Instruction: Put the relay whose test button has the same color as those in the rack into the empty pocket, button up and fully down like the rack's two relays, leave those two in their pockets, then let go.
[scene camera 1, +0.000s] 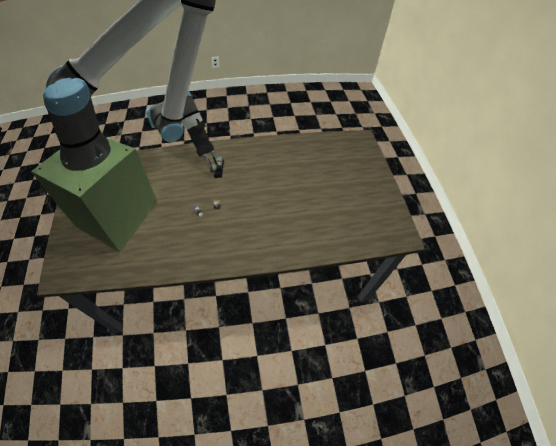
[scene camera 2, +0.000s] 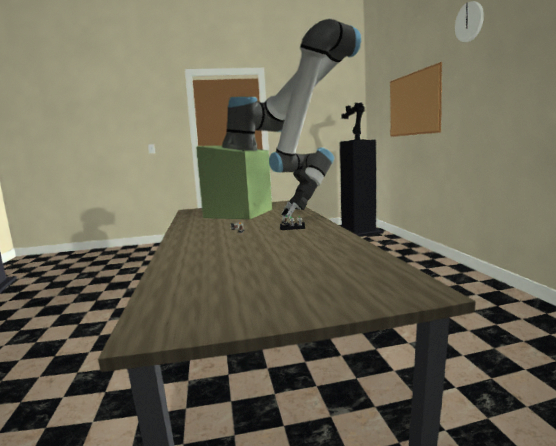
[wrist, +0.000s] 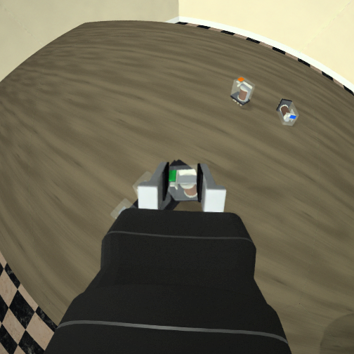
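Seen in the pictures: gripper, fingertip midpoint: (scene camera 1: 214, 165) (scene camera 2: 285, 215); arm's base, origin of the base link: (scene camera 1: 86, 154) (scene camera 2: 239, 148).
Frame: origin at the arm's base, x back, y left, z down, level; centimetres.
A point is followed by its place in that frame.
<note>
My gripper (scene camera 1: 214, 164) {x -47.6, y 7.3, z 29.9 cm} (scene camera 2: 287, 214) {x -47.6, y 7.3, z 29.9 cm} (wrist: 182, 174) is shut on the relay with the green test button (wrist: 188, 176), whose clear housing stands between the fingers. The black rack (scene camera 1: 218, 175) {x -48.7, y 4.2, z 33.6 cm} (scene camera 2: 292, 227) {x -51.5, y 8.9, z 34.4 cm} (wrist: 178, 163) is on the table directly under the held relay, which is at one end of it. Two clear relays stand in the rack; in the wrist view one rack relay (wrist: 144, 181) and the other rack relay (wrist: 121, 207) are partly hidden by the left finger and the gripper body. The pocket is hidden, so I cannot tell how deep the held relay sits.
A relay with an orange button (scene camera 1: 216, 204) {x -44.8, y -13.1, z 31.6 cm} (scene camera 2: 241, 227) {x -46.5, y -12.0, z 32.8 cm} (wrist: 243, 91) and a relay with a blue button (scene camera 1: 198, 211) {x -36.8, y -13.7, z 32.8 cm} (wrist: 287, 112) lie on the wooden table (scene camera 1: 310, 200) {x -85.0, y -18.9, z 35.4 cm} (scene camera 2: 280, 290) {x -110.4, y -17.0, z 35.4 cm} (wrist: 100, 100), apart from the rack. The green robot pedestal (scene camera 1: 107, 195) {x -6.5, y -16.4, z 7.2 cm} (scene camera 2: 225, 185) {x -11.0, y -11.2, z 18.0 cm} stands beyond them.
</note>
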